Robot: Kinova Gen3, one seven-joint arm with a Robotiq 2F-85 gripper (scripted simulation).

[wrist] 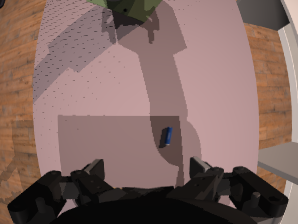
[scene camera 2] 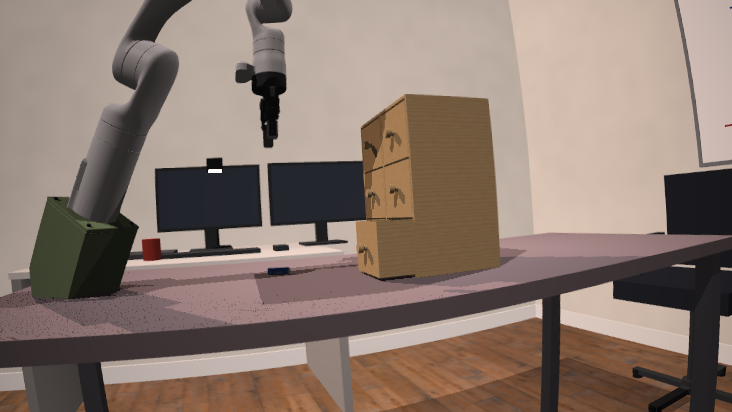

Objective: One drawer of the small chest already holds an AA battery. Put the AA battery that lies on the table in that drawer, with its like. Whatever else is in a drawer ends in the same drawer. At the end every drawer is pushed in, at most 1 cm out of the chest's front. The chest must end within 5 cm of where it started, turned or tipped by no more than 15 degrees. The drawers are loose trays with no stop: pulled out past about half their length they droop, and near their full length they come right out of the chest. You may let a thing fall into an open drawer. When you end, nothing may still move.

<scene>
my gripper: wrist; scene camera 2
same spot on my gripper: [wrist: 94, 187] = [scene camera 2: 262, 105]
</scene>
